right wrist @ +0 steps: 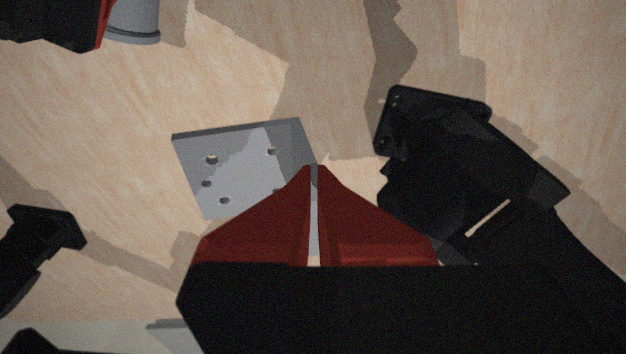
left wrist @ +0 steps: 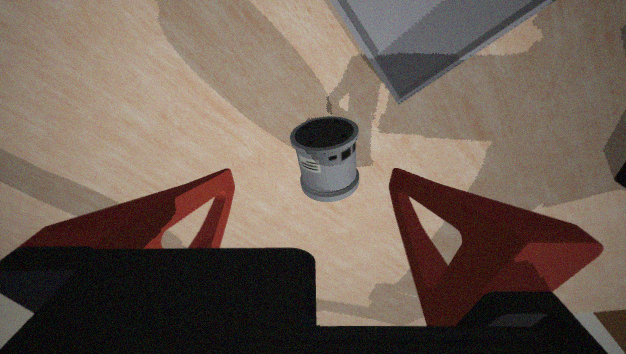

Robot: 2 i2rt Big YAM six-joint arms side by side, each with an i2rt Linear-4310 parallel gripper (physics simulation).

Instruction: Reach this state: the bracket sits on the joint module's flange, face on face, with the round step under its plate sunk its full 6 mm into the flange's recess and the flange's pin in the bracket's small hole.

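Seen in the pictures: left gripper, fingertip midpoint: (left wrist: 311, 177); right gripper, fingertip midpoint: (right wrist: 314, 176); left arm's base at its link origin: (right wrist: 51, 224); right arm's base at its link origin: (right wrist: 427, 126).
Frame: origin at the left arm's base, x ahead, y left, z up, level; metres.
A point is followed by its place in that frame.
The joint module (left wrist: 327, 170) @(x 0.385, y -0.280, z 0.060 m) (right wrist: 134, 19) @(x 0.366, y -0.293, z 0.052 m) is a grey cylinder standing upright, with a dark round top inside a grey rim, a label and small dark windows. My left gripper (left wrist: 311, 177) @(x 0.421, y -0.286, z 0.112 m) is open and empty; in the left wrist view the module appears between and slightly beyond its fingertips, without visible contact. The bracket (right wrist: 240, 167) @(x 0.309, y -0.427, z 0.183 m) is a grey angled piece with several round holes in its broad plate. My right gripper (right wrist: 314, 176) @(x 0.331, y -0.471, z 0.215 m) is shut on the bracket, with a thin grey wall in the narrow gap between its fingers. The fingers hide part of it; its round step cannot be made out.
A grey shallow tray (left wrist: 400, 97) @(x 0.410, y -0.353, z 0.014 m) has its near corner behind the module. A black device (right wrist: 435, 165) is right of the bracket in the right wrist view. Another black part (right wrist: 47, 232) @(x 0.023, y -0.034, z 0.036 m) is at the left, and a pale strip (right wrist: 100, 335) runs along the bottom.
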